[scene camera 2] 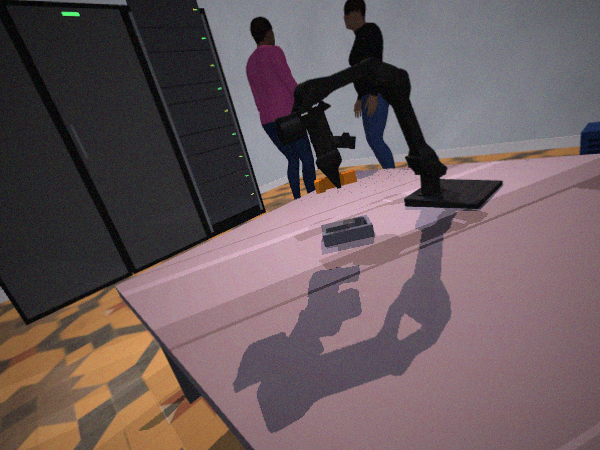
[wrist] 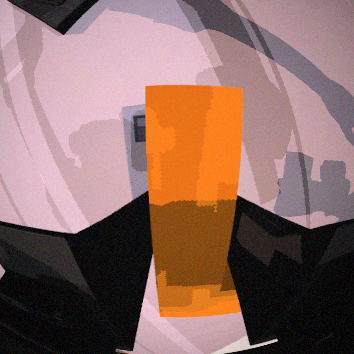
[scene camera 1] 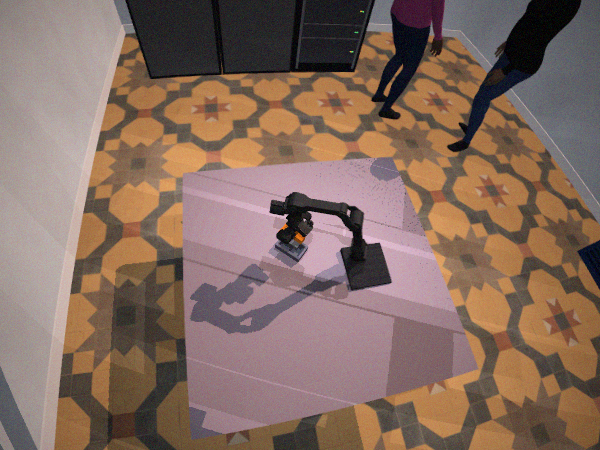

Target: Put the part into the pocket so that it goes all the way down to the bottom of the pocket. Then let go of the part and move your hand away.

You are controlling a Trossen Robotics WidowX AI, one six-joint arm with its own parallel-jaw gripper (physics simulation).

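Pixels of known places: gripper, fingertip midpoint: [scene camera 2: 339, 187] [wrist: 186, 195] [scene camera 1: 293, 236]; arm's base, origin of the base link: [scene camera 2: 430, 192] [scene camera 1: 356, 256].
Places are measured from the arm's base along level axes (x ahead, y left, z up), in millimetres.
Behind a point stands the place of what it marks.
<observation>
An orange block-shaped part [scene camera 1: 300, 238] @(y -116, x 281, z 163 mm) [scene camera 2: 349, 176] @(y -115, x 291, z 152 mm) [wrist: 192, 150] @(y -127, x 279, z 162 mm) is held between the black fingers of my gripper [scene camera 1: 293, 234] @(y -150, x 297, z 126 mm) [scene camera 2: 336, 183] @(y -150, x 297, z 126 mm) [wrist: 186, 195] @(y -150, x 297, z 126 mm), which is shut on it. The grey block with the pocket [scene camera 1: 287, 252] @(y -130, x 326, z 10 mm) [scene camera 2: 350, 237] @(y -130, x 327, z -11 mm) [wrist: 128, 145] @(y -161, x 244, z 12 mm) lies on the table below. In scene camera 2 the part is well above the block, with a gap between them. In the wrist view the part covers most of the block; its left strip and a dark corner of the pocket show at the part's left. The long sides of part and block look nearly parallel there.
The arm's black base plate [scene camera 1: 370, 272] @(y 100, x -31, z -6 mm) [scene camera 2: 450, 196] @(y 65, x 35, z -5 mm) [wrist: 60, 15] @(y -48, x 50, z 3 mm) stands on the pink table [scene camera 1: 300, 360] @(y 352, x 445, z -24 mm) [scene camera 2: 450, 380] @(y 193, x 687, z -24 mm), right of the block in both scene views. The arm's shadow falls across the table. Dark cabinets [scene camera 1: 175, 40] [scene camera 2: 75, 125] and two people stand beyond the table.
</observation>
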